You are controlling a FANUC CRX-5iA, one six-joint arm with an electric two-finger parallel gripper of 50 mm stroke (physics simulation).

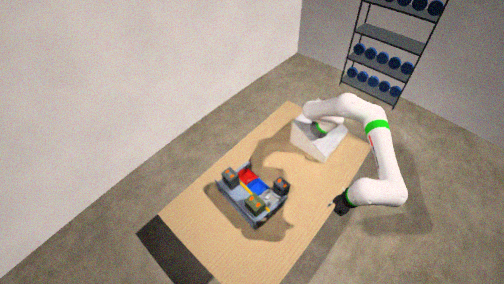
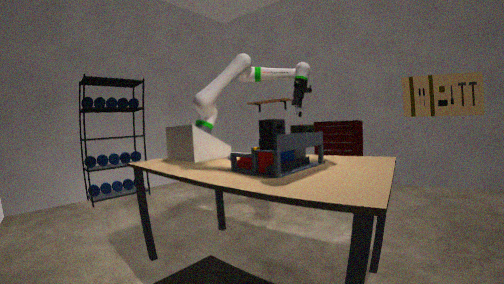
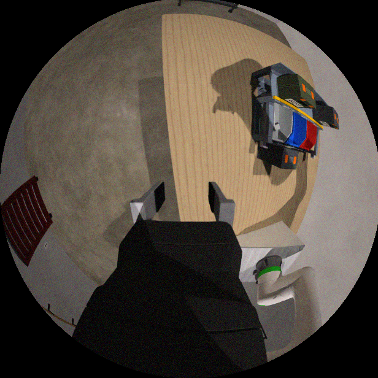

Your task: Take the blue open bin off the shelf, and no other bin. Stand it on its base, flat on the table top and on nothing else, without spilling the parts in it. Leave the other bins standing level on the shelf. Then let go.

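Frame: origin at the arm's base, x up, y back, z right, level; centimetres.
Seen in the pictures: gripper, fingertip midpoint: (image 1: 332, 208) (image 2: 297, 115); arm's base, origin of the base link: (image 1: 318, 128) (image 2: 200, 135).
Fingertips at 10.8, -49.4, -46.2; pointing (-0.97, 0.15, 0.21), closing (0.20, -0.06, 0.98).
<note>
Offsets run from my fingertips to a thing's top centre, as dx, dy, dz. "pt": to the spot under its first point. Level surfaces: height alone.
The blue open bin @(-18.6, -16.0, +45.5) (image 1: 257, 187) (image 2: 287, 156) (image 3: 299, 129) stands in the blue-grey shelf @(pt -16.4, -30.3, +48.6) (image 1: 234, 196) (image 2: 300, 142), between a red bin @(-18.6, -16.2, +56.7) (image 1: 246, 176) (image 2: 265, 162) (image 3: 311, 136) and a grey bin @(-18.6, -15.8, +34.3) (image 1: 270, 198) (image 3: 283, 122). A yellow strip (image 3: 300, 113) runs along one end of the bins. The shelf stands on the wooden table @(dx -26.7) (image 1: 200, 212) (image 2: 360, 175) (image 3: 200, 150). The parts in the blue bin are too small to make out. My gripper (image 1: 331, 204) (image 2: 300, 114) (image 3: 186, 190) is open and empty, high by the table's long edge, well apart from the shelf and bins.
Two black boxes @(pt -4.3, -26.9, +54.8) (image 1: 230, 177) @(-13.5, -2.7, +34.3) (image 1: 281, 186) and a green box @(-6.8, -25.7, +34.1) (image 1: 255, 204) (image 3: 296, 90) with orange marks stand high around the bins. My arm rises from a pale wedge-shaped base (image 1: 312, 142) (image 2: 180, 144) on the table. A red cabinet (image 2: 338, 138) stands beyond the table.
</note>
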